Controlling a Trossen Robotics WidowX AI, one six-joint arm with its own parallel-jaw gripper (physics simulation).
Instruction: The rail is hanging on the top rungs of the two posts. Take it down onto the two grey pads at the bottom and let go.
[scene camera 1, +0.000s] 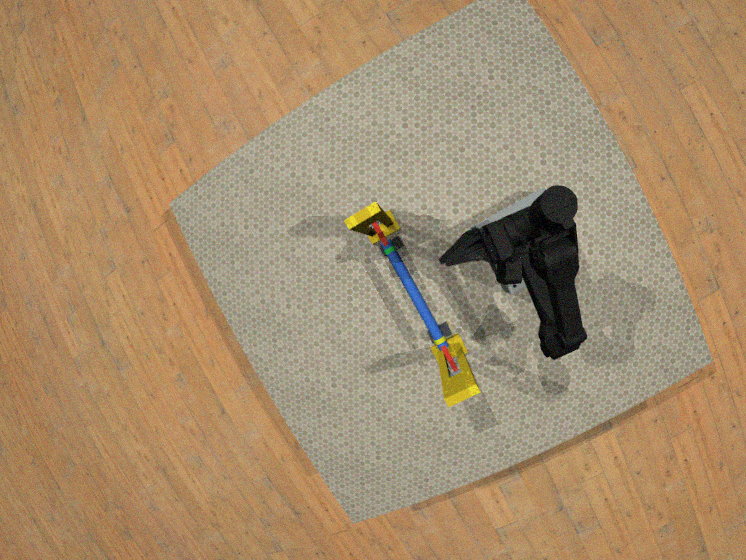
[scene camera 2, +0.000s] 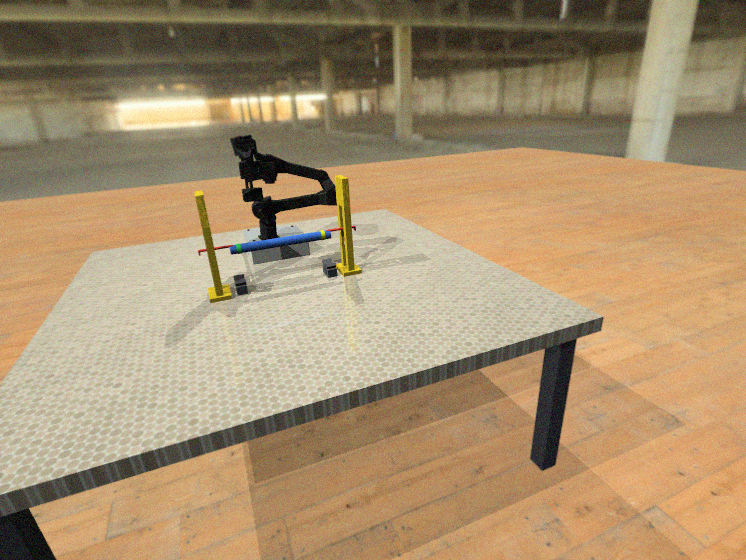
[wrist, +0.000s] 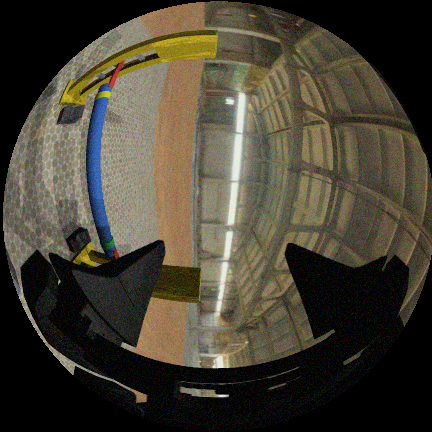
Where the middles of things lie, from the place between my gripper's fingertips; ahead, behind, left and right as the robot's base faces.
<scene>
The blue rail (scene camera 2: 321, 235) lies 190 mm below my hand, 90 mm ahead of it and 40 mm to the left of it.
</scene>
